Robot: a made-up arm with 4 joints. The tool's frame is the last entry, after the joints.
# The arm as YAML. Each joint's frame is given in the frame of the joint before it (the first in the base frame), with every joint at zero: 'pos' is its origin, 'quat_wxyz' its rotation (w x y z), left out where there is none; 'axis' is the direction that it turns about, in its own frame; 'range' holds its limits. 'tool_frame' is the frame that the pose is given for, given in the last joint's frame.
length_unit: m
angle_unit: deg
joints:
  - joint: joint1
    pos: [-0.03, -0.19, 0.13]
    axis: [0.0, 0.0, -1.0]
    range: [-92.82, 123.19]
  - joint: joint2
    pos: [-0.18, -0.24, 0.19]
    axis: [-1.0, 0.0, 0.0]
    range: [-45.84, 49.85]
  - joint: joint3
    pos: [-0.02, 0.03, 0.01]
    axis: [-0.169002, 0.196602, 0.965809]
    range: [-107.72, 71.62]
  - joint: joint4
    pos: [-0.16, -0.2, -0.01]
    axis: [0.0, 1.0, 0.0]
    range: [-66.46, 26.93]
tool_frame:
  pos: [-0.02, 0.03, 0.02]
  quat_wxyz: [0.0, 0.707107, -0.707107, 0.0]
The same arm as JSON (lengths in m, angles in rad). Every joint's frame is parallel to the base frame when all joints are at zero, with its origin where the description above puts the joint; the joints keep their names.
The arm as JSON. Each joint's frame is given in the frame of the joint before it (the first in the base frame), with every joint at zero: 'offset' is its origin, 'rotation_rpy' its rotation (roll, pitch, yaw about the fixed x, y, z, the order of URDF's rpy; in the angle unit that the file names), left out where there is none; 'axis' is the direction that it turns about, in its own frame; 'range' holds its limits. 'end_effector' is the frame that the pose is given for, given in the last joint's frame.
{"length_unit": "m", "angle_unit": "rad", "chain": [
  {"id": "joint1", "offset": [-0.03, -0.19, 0.13], "axis": [0.0, 0.0, -1.0], "range": [-1.62, 2.1501]},
  {"id": "joint2", "offset": [-0.18, -0.24, 0.19], "axis": [-1.0, 0.0, 0.0], "range": [-0.8001, 0.87]},
  {"id": "joint3", "offset": [-0.02, 0.03, 0.01], "axis": [-0.169002, 0.196602, 0.965809], "range": [-1.8801, 1.25]},
  {"id": "joint4", "offset": [-0.16, -0.2, -0.01], "axis": [0.0, 1.0, 0.0], "range": [-1.1599, 0.47]}
], "end_effector": {"offset": [-0.02, 0.03, 0.02], "rotation_rpy": [3.1416, 0.0, -1.5708]}}

